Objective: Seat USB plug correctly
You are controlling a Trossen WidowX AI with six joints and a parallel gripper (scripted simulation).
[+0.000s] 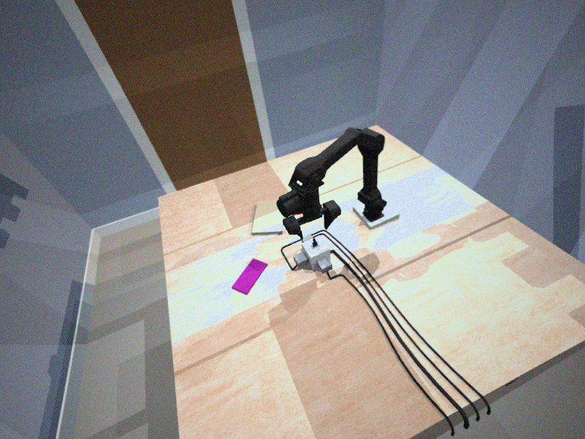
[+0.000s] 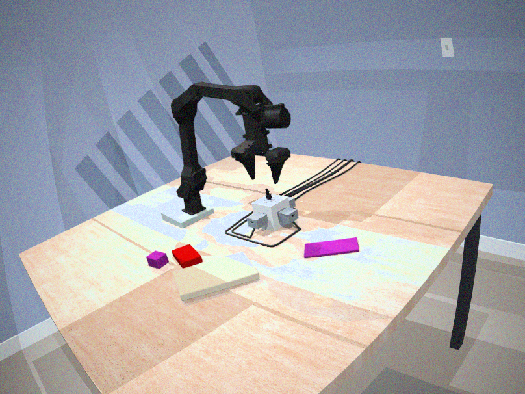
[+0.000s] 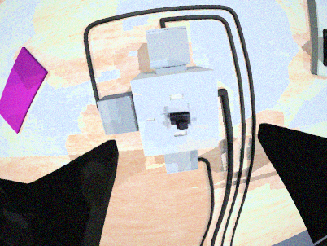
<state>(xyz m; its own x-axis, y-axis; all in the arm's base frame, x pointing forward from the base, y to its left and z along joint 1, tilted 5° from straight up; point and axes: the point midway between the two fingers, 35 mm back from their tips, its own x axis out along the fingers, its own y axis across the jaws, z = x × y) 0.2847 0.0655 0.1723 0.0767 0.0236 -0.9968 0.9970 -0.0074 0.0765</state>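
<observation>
The USB plug lies 4 cm below my gripper tip. Round my gripper tip: pale flat board (29 cm to the right, 13 cm below, 8 cm ahead); then red block (27 cm to the right, 13 cm below, 6 cm behind); then purple flat slab (25 cm ahead, 13 cm below, 4 cm to the right).
</observation>
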